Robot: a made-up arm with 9 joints. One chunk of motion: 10 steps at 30 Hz.
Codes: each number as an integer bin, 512 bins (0 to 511) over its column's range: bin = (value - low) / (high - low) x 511, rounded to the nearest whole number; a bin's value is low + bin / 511 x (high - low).
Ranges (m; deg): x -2.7..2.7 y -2.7..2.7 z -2.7..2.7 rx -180..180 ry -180..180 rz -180..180
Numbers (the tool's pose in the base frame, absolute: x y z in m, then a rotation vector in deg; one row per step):
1: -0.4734 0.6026 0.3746 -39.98 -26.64 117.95
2: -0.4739 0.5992 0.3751 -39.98 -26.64 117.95
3: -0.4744 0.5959 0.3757 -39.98 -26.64 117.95
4: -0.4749 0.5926 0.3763 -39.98 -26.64 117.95
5: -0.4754 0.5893 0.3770 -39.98 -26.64 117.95
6: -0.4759 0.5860 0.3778 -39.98 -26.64 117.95
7: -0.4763 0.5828 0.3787 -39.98 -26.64 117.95
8: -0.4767 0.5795 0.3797 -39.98 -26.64 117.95
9: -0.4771 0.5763 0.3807 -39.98 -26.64 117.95
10: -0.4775 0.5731 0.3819 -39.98 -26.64 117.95
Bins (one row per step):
1: 211 313 291 199 218 423
2: 211 312 291 199 218 423
3: 211 312 291 199 218 423
4: 211 312 291 199 218 423
5: 211 311 291 199 218 423
6: 210 311 291 199 218 423
7: 210 311 291 199 218 423
8: 210 310 291 199 218 423
9: 210 310 292 199 218 423
10: 210 310 292 199 218 423

